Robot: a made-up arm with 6 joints. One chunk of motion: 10 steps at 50 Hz.
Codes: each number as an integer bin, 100 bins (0 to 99) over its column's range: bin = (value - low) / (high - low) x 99, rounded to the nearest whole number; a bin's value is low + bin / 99 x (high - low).
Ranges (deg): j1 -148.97..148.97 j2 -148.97..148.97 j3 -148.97..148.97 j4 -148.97..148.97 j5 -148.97..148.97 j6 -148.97..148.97
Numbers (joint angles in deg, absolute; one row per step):
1: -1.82 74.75 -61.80 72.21 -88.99 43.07
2: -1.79 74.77 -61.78 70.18 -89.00 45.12
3: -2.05 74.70 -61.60 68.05 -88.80 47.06
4: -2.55 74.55 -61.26 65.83 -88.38 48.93
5: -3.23 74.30 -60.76 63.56 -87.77 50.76
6: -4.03 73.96 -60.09 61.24 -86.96 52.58
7: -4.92 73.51 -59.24 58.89 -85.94 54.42
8: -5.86 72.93 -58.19 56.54 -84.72 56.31
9: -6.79 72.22 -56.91 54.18 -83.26 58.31
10: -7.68 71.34 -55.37 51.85 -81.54 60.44
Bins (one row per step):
1: 49 74 29 73 20 64
2: 49 74 29 73 20 64
3: 49 74 29 72 20 65
4: 49 74 29 71 20 66
5: 48 74 29 71 20 66
6: 48 74 30 70 21 67
7: 48 74 30 69 21 68
8: 48 74 30 68 21 68
9: 47 73 31 68 22 69
10: 47 73 31 67 22 70

